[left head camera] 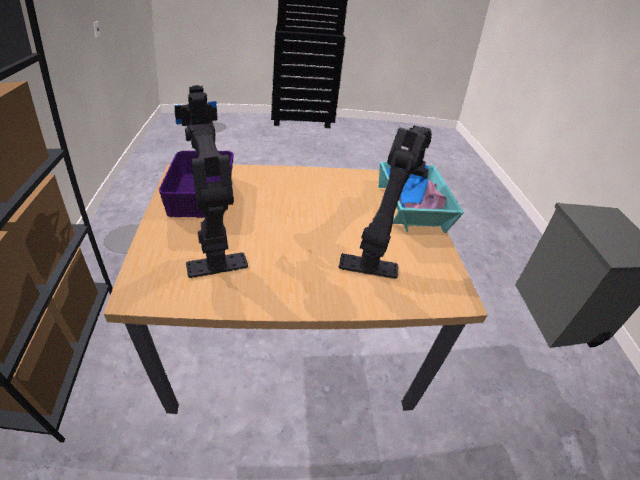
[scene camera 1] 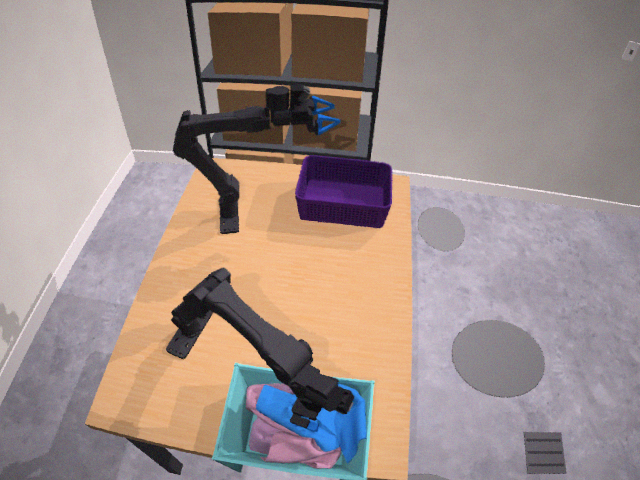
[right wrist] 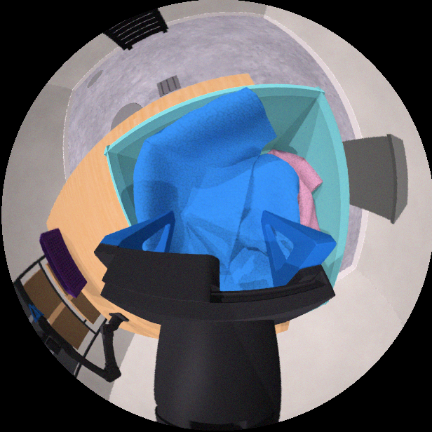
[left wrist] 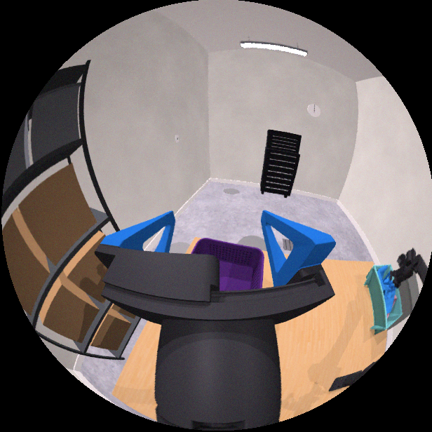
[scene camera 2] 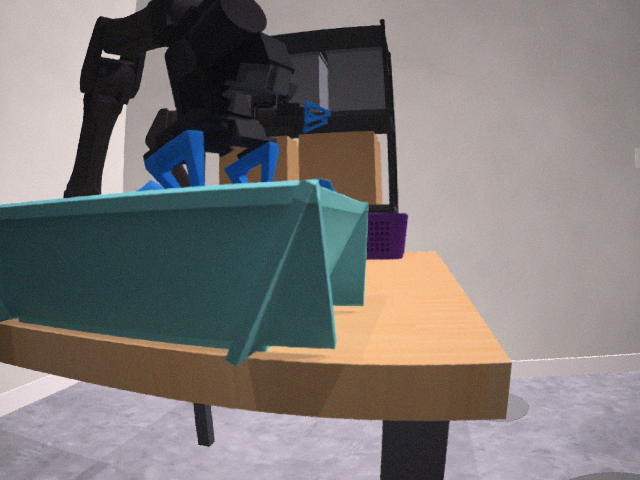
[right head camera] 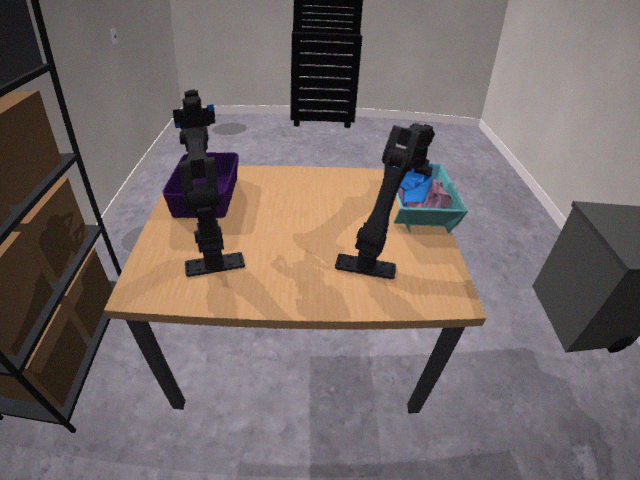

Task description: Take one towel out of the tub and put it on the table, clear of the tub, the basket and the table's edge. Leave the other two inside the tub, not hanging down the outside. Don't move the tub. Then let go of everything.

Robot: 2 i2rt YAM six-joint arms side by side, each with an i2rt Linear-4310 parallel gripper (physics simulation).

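A teal tub (left head camera: 423,218) (right head camera: 426,218) (scene camera 1: 233,418) (scene camera 2: 155,263) (right wrist: 338,165) stands at the table's right end in the head views. A blue towel (left head camera: 414,190) (right head camera: 415,186) (scene camera 1: 276,404) (right wrist: 225,185) lies on top inside it. A pink towel (left head camera: 435,198) (right head camera: 439,196) (scene camera 1: 305,450) (right wrist: 311,176) and a mauve towel (scene camera 1: 261,435) show beneath. My right gripper (scene camera 2: 222,180) (right wrist: 217,215) is open, pointing down, its fingertips about at rim height just over the blue towel. My left gripper (scene camera 1: 337,114) (left wrist: 217,215) is open and empty, high above the purple basket.
The purple basket (left head camera: 180,206) (right head camera: 193,206) (scene camera 1: 341,214) (scene camera 2: 387,235) is empty and stands at the other end of the wooden table (left head camera: 294,248) (scene camera 1: 336,289). Beyond it is a shelf rack (scene camera 1: 289,80) with cardboard boxes. A grey bin (left head camera: 584,237) stands on the floor at the right.
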